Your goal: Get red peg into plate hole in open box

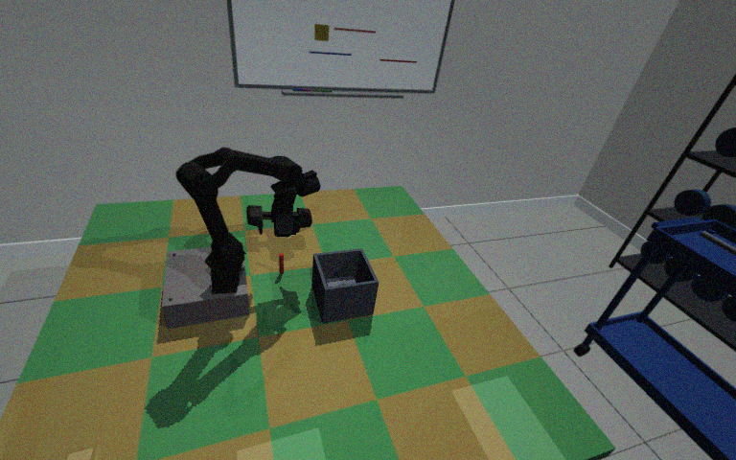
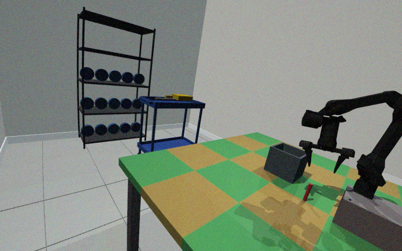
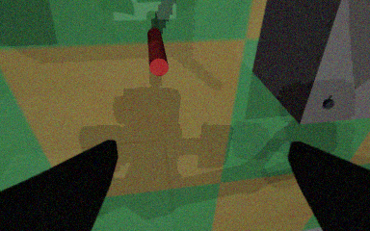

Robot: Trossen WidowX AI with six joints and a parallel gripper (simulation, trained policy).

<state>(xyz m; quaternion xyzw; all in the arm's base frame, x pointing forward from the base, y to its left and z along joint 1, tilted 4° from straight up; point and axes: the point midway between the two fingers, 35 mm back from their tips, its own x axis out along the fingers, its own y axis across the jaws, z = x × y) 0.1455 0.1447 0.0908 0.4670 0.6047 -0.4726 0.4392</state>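
The red peg is 2 cm ahead of my gripper tip, 1 cm to the right of it and 12 cm below it. Round my gripper tip: light grey plate: 20 cm ahead, 15 cm to the right, 11 cm below.
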